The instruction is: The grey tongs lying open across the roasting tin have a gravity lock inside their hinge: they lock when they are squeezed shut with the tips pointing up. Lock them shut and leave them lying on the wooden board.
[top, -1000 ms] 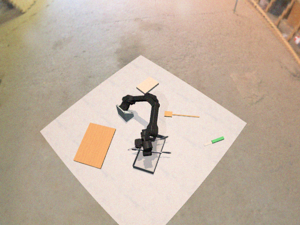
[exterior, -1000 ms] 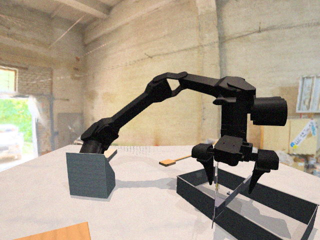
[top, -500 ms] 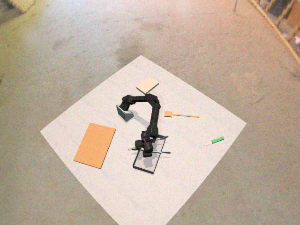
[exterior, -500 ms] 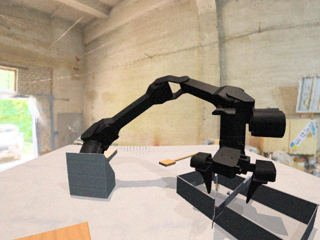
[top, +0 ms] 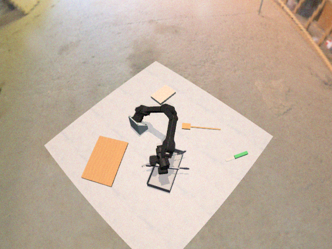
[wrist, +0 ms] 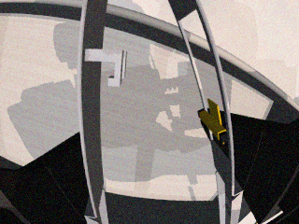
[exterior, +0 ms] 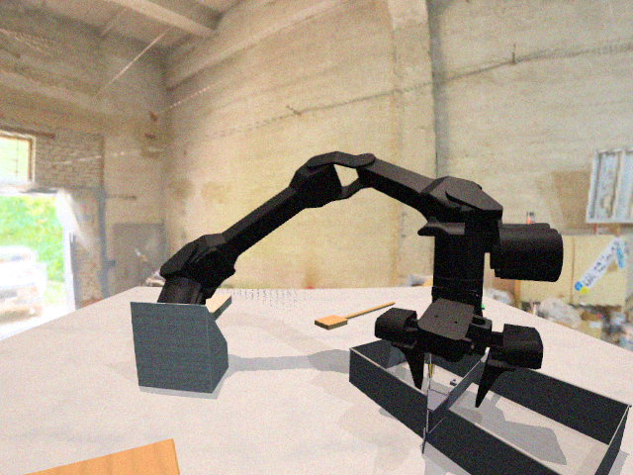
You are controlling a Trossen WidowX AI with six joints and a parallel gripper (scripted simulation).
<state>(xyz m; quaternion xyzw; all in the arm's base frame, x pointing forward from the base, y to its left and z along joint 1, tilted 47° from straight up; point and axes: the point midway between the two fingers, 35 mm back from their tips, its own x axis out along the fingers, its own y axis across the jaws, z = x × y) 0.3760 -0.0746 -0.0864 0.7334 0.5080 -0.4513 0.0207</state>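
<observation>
Now: the roasting tin 3 cm ahead of my gripper tip. The rest, counted from my gripper tip: green-handled tool 34 cm ahead, 41 cm to the left, 2 cm below; then wooden board 34 cm behind, 25 cm to the right, 2 cm below; then pale flat block 45 cm behind, 48 cm to the left, 2 cm below.
</observation>
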